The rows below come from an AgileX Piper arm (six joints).
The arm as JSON. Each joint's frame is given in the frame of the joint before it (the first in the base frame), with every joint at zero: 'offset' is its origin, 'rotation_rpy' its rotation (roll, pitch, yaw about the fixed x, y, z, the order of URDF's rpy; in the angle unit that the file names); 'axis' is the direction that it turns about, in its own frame. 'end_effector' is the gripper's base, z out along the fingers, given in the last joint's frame.
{
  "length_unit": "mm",
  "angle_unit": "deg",
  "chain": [
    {
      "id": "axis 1",
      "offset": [
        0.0,
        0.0,
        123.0
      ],
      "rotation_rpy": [
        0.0,
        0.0,
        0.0
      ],
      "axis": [
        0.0,
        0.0,
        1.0
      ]
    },
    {
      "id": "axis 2",
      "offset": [
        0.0,
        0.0,
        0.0
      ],
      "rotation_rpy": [
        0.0,
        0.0,
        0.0
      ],
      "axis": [
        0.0,
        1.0,
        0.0
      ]
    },
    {
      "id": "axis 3",
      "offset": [
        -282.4,
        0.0,
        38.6
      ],
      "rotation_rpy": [
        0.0,
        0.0,
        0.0
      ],
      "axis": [
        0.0,
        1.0,
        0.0
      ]
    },
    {
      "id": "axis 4",
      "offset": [
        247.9,
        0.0,
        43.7
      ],
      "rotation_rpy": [
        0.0,
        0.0,
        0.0
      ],
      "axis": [
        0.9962,
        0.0,
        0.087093
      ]
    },
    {
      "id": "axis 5",
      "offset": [
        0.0,
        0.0,
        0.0
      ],
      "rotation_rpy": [
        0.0,
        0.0,
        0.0
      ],
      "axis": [
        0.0,
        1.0,
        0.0
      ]
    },
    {
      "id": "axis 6",
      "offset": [
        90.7,
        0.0,
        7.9
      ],
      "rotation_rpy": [
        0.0,
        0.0,
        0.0
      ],
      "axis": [
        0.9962,
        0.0,
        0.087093
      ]
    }
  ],
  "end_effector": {
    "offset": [
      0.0,
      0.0,
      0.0
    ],
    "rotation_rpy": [
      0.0,
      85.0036,
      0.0
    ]
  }
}
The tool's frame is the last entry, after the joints.
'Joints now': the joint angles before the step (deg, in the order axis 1, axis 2, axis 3, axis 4, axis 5, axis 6). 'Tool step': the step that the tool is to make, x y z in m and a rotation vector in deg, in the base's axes. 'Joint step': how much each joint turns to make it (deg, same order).
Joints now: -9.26, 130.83, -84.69, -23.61, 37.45, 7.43
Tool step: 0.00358, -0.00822, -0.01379, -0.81, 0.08, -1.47
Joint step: -0.79, 2.64, -1.48, -2.08, -0.67, 2.42
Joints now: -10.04, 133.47, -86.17, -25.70, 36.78, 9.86
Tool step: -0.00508, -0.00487, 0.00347, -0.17, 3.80, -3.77
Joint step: -0.44, -0.02, -1.17, 0.79, 5.72, 1.04
